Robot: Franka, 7 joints.
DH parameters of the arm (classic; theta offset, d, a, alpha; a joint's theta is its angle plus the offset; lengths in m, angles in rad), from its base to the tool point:
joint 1: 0 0.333 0 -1.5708
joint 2: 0 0 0 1.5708
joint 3: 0 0.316 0.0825 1.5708
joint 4: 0 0 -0.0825 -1.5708
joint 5: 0 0.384 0 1.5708
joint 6: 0 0 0.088 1.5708
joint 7: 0 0.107 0 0
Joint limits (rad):
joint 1: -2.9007..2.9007
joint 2: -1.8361..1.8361
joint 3: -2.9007..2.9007
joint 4: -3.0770..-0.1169
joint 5: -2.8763..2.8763
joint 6: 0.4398..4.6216
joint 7: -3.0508..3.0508
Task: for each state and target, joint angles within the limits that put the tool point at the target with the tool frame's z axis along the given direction. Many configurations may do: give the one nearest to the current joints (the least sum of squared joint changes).
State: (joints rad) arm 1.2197 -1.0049 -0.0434 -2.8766 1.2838 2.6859 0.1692
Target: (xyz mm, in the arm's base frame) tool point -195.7 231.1 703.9 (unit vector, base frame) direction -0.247 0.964 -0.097
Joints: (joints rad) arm 1.2782 -1.2261 0.6546 -2.4903 1.1398 2.8184 0.1692
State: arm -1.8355 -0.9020 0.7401 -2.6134 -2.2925 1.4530 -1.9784
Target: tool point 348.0 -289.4 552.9 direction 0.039 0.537 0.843
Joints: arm -2.4857 -1.2026 1.4812 -2.2767 -1.9357 0.8321 -1.9784
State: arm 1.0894 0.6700 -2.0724 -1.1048 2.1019 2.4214 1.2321
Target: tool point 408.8 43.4 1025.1 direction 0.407 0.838 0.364
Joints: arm 1.5157 0.4569 -2.2482 -1.1438 2.3440 1.7716 1.2321
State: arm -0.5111 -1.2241 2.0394 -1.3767 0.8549 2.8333 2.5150
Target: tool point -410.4 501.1 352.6 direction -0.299 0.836 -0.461
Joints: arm -0.2133 -0.5930 2.4906 -1.9768 0.6500 3.4918 2.5150
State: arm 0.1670 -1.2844 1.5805 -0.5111 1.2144 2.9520 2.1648
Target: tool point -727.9 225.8 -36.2 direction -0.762 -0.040 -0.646
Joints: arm -0.0491 -1.8349 2.4416 -0.4493 1.9768 2.7703 2.1648
